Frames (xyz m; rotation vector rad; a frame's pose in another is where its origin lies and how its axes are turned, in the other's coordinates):
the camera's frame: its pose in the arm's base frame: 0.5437 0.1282 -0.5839 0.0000 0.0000 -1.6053
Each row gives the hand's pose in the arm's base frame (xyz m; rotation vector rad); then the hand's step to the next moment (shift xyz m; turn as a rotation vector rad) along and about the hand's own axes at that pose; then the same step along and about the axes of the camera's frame.
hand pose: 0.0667 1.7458 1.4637 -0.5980 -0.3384 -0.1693
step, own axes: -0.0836 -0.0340 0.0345 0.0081 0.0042 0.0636
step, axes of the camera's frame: 0.0062 -0.0953 0.0144 -0.0393 -0.0094 0.0499
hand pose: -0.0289 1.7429 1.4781 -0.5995 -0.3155 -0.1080
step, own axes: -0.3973 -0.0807 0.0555 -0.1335 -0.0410 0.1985
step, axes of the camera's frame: 0.0452 -0.4046 -0.0415 -0.0742 -0.1885 0.1337
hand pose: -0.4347 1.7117 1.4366 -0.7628 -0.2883 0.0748
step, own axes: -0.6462 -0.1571 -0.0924 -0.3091 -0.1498 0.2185
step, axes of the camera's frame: 0.3062 -0.5885 -0.1036 0.0271 -0.3631 0.1821
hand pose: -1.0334 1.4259 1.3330 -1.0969 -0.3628 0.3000
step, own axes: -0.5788 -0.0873 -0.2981 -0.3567 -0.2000 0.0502
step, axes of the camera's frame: 0.5280 -0.3712 -0.1220 0.2025 -0.3249 0.1523
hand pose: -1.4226 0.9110 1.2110 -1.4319 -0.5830 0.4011
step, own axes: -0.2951 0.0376 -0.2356 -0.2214 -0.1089 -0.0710
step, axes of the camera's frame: 0.3610 -0.0796 -0.0857 0.2037 -0.1368 0.0755
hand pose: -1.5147 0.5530 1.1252 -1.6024 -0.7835 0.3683
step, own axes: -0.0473 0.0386 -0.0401 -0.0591 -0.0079 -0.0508
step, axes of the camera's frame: 0.0620 0.0045 -0.0384 0.0775 -0.0095 0.0061
